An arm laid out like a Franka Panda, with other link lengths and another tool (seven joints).
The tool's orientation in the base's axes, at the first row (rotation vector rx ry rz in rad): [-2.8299, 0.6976, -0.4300]
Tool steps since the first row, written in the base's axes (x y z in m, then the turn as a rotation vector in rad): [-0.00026, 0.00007, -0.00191, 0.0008, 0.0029, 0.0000]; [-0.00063, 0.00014, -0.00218, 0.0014, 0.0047, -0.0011]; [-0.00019, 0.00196, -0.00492, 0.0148, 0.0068, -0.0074]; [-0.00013, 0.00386, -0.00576, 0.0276, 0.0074, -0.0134]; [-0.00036, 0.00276, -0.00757, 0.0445, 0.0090, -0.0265]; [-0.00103, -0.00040, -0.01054, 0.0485, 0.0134, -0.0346]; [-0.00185, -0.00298, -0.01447, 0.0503, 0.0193, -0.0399]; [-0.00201, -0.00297, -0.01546, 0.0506, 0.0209, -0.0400]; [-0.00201, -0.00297, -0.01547, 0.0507, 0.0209, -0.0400]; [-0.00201, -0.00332, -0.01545, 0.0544, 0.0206, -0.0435]
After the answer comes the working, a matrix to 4 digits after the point.
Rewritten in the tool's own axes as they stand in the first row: [-0.00070, 0.00054, 0.00172, -0.0007, -0.0029, 0.0006]; [-0.00111, 0.00070, 0.00186, -0.0013, -0.0044, 0.0020]; [-0.00224, -0.00037, 0.00479, 0.0076, -0.0103, 0.0125]; [-0.00329, -0.00183, 0.00582, 0.0167, -0.0147, 0.0224]; [-0.00338, -0.00032, 0.00732, 0.0272, -0.0199, 0.0403]; [-0.00312, 0.00347, 0.00951, 0.0266, -0.0233, 0.0498]; [-0.00349, 0.00706, 0.01263, 0.0241, -0.0279, 0.0560]; [-0.00386, 0.00737, 0.01351, 0.0236, -0.0293, 0.0564]; [-0.00386, 0.00738, 0.01352, 0.0237, -0.0294, 0.0564]; [-0.00369, 0.00768, 0.01346, 0.0261, -0.0298, 0.0609]
The tool's axes in the first row as the columns of a matrix, in the base's axes (rounded; the answer above uses it unrounded):
[0.8467, -0.4222, 0.3237]
[-0.4789, -0.8699, 0.1181]
[0.2317, -0.2550, -0.9388]

